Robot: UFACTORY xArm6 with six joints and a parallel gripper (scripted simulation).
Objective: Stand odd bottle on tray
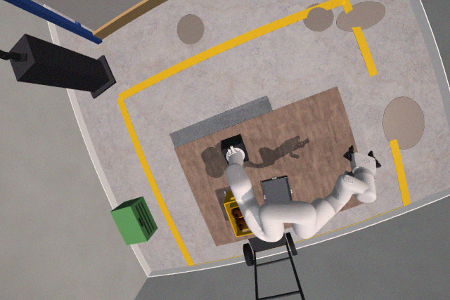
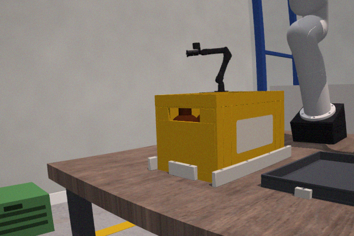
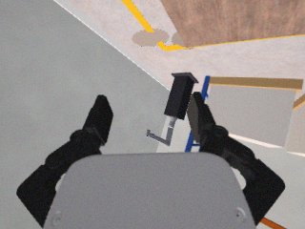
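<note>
The yellow crate is 17 cm ahead of my hand, 77 cm to the right of it and 25 cm below it. From my hand the other things lie so: dark tray (20 cm ahead, 49 cm to the right, 33 cm below).
</note>
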